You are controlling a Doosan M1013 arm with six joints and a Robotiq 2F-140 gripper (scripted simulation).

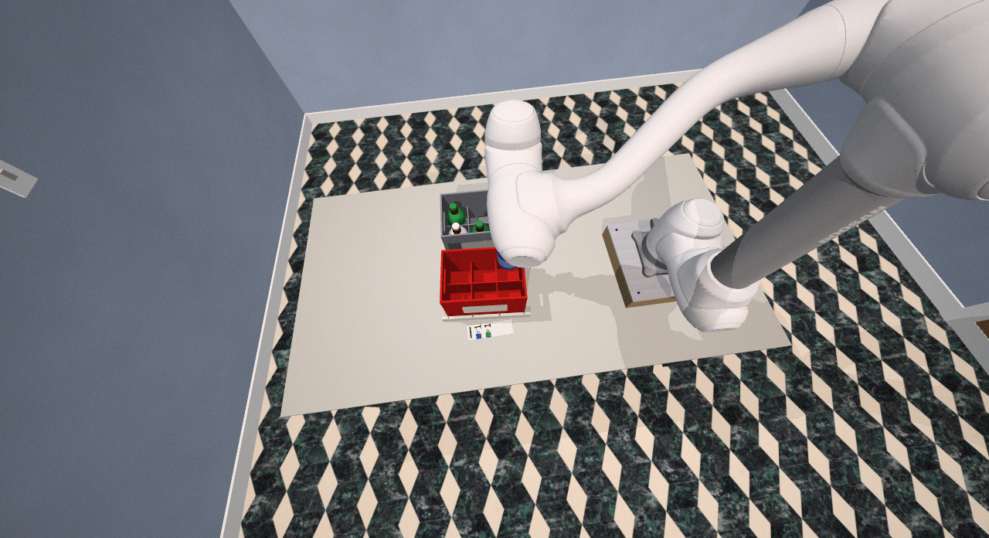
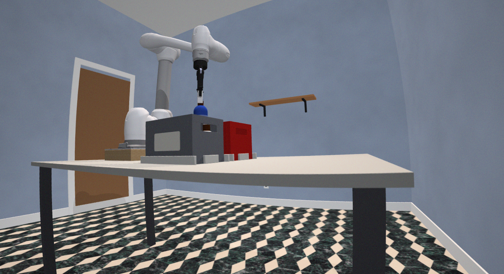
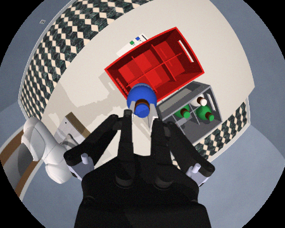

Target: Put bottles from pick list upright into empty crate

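Right now the blue-label bottle is 80 mm below my hand. Round my hand: white-label bottle 240 mm below, 180 mm ahead, 150 mm to the right; then red crate 240 mm below, 90 mm ahead, 50 mm to the left; then grey crate 240 mm below, 200 mm to the right, 90 mm ahead.
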